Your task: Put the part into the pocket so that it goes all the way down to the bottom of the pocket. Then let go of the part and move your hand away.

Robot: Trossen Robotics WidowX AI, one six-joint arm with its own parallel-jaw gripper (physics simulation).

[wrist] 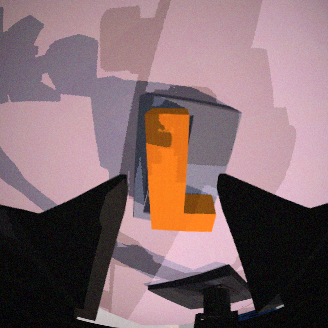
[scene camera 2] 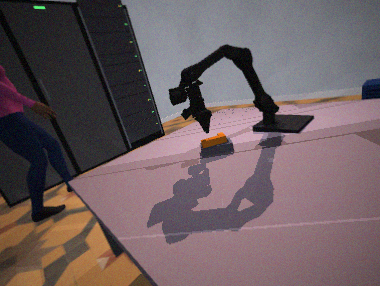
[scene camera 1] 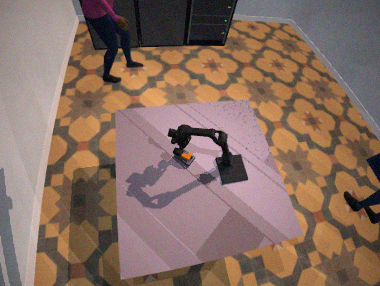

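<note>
The orange L-shaped part sits at the pocket of the grey block. Its top stands clearly above the block's rim in the second scene view. In the wrist view its foot points right at the near end, and dark gaps show along its long sides. How deep its underside sits is hidden. My gripper is open and empty. Its fingertips are above the part, apart from it, one to each side in the wrist view.
The block rests on the pink table top. The arm's black base plate stands on the table beyond the block. A person in pink and dark cabinets are off the table.
</note>
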